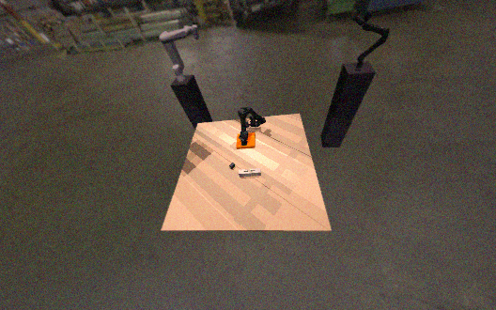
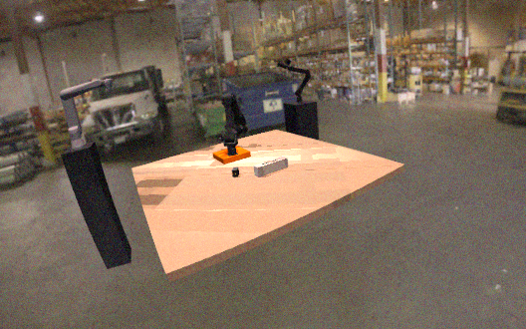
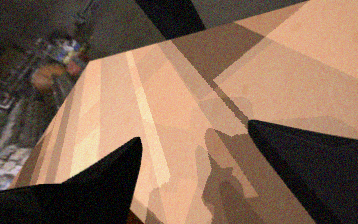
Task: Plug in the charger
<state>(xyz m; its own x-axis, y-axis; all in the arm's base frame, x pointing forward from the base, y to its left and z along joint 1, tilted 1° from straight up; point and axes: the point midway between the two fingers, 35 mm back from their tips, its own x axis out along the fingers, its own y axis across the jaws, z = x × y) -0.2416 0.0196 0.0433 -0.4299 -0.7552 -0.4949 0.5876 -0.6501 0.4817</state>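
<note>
My gripper tip is now 550 mm short of the black two-prong charger, 80 mm to the left of it and 40 mm above it.
</note>
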